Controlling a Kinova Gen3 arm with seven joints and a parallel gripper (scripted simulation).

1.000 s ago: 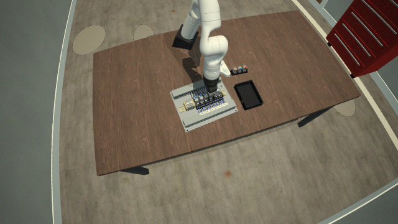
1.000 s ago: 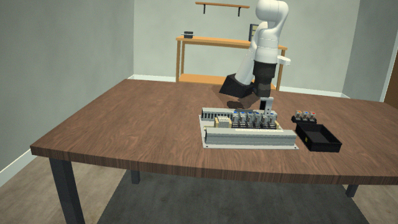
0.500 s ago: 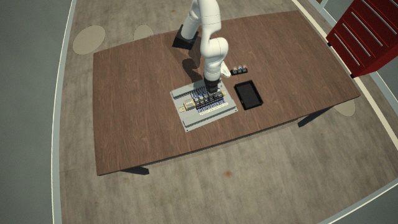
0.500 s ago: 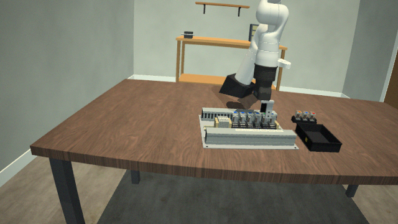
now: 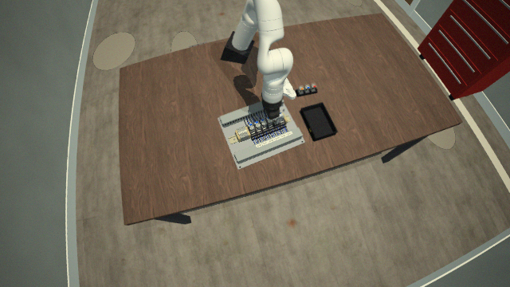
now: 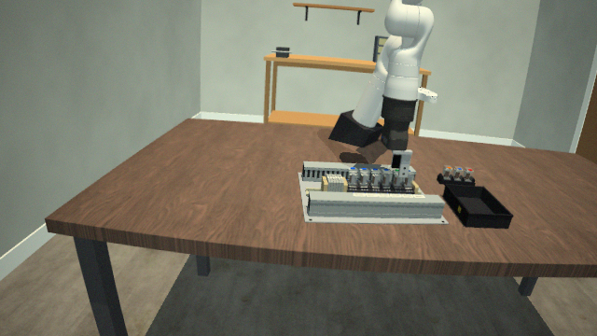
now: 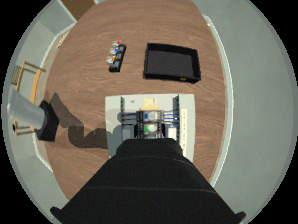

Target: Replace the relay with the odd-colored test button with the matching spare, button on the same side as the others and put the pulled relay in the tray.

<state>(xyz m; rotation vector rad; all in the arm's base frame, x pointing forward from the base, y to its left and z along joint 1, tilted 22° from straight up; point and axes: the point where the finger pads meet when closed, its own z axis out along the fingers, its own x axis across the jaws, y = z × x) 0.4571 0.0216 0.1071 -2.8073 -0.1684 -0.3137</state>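
Right now the grey relay is 4 cm below my hand. From my hand the other things lie so: black tray: 19 cm to the left, 7 cm below, 4 cm ahead; black stand: 20 cm to the left, 14 cm behind, 8 cm below.
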